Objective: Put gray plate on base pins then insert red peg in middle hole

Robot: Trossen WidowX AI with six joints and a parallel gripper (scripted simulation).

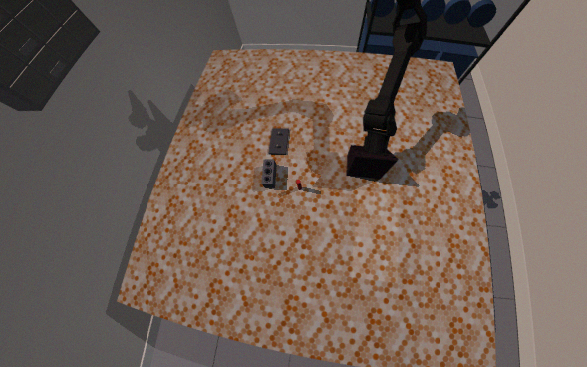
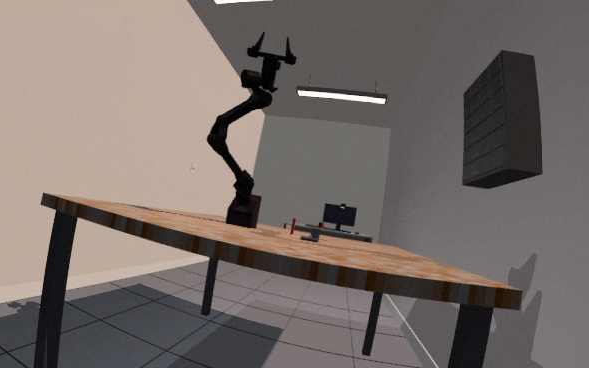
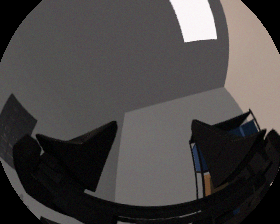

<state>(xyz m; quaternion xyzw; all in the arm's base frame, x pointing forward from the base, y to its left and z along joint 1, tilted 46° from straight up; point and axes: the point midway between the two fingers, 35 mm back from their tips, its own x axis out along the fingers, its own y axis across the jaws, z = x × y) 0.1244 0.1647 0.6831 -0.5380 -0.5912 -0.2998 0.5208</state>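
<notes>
My gripper tip is 700 mm above the gray plate, 470 mm to the right of it and 220 mm short of it. From my gripper tip the other things lie so: red peg 700 mm below, 510 mm to the left, 100 mm ahead; then base 730 mm below, 320 mm to the left, 210 mm ahead.
</notes>
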